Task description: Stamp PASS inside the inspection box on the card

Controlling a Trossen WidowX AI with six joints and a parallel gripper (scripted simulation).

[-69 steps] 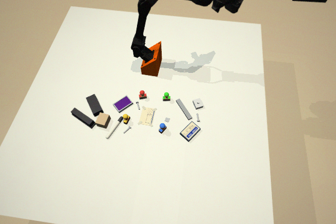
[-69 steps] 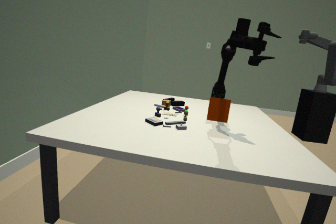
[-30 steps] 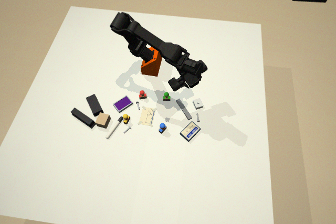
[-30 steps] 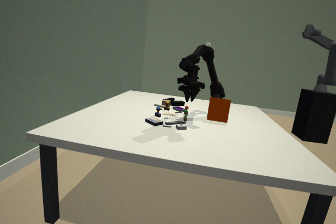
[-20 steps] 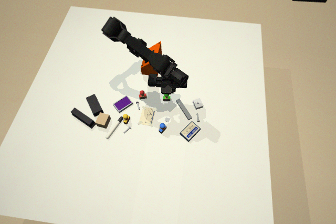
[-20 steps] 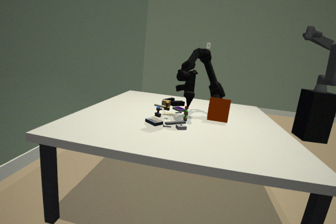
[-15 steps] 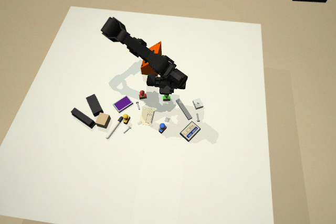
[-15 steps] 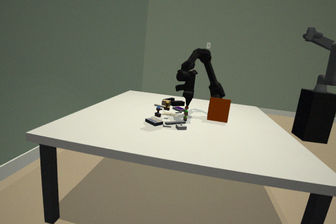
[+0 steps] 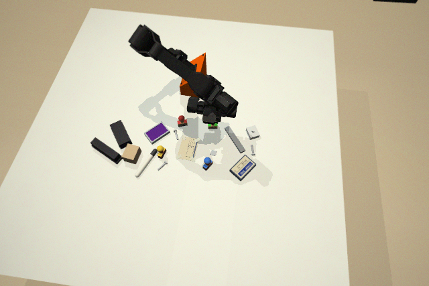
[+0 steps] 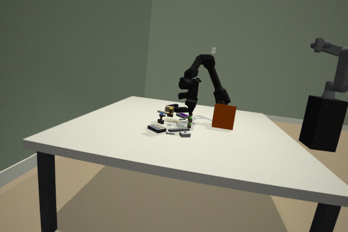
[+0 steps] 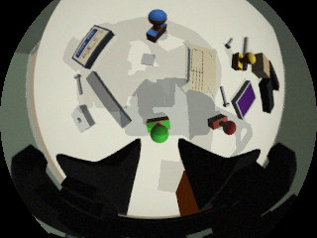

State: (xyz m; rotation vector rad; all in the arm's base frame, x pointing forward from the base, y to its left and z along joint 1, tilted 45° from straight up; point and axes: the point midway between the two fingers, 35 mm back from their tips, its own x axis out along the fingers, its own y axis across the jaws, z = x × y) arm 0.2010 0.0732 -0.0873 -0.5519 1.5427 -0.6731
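Now: gripper tip 60 mm above the green-knobbed stamp. Also, from my gripper tip: cream card (110 mm ahead, 90 mm to the right, 80 mm below); red-knob stamp (130 mm to the right, 60 mm below); grey bar (100 mm to the left, 70 mm below, 50 mm ahead).
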